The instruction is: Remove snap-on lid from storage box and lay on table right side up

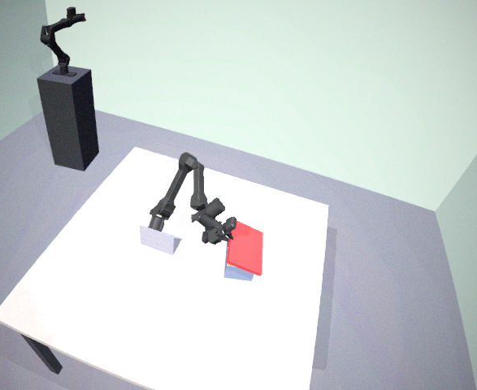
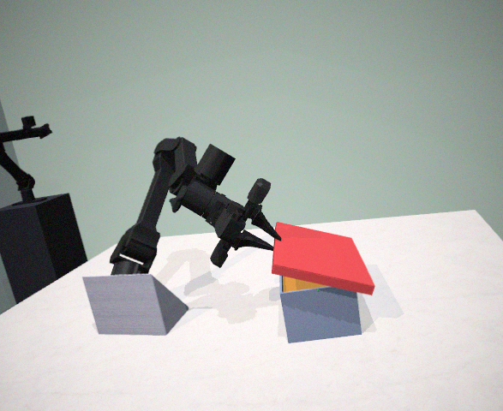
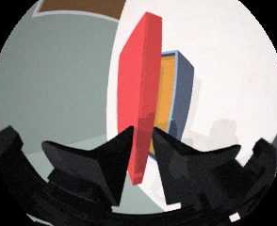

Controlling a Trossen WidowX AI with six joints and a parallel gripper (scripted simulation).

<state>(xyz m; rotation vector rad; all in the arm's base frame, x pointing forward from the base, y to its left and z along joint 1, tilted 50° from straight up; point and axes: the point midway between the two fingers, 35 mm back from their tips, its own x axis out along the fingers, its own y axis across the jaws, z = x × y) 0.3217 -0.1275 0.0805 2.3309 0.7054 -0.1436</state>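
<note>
Now: the red lid 8 cm ahead of my gripper tip, 1 cm to the left of it and 2 cm below it. Round my gripper tip: blue-grey storage box 6 cm ahead, 1 cm to the left, 10 cm below.
</note>
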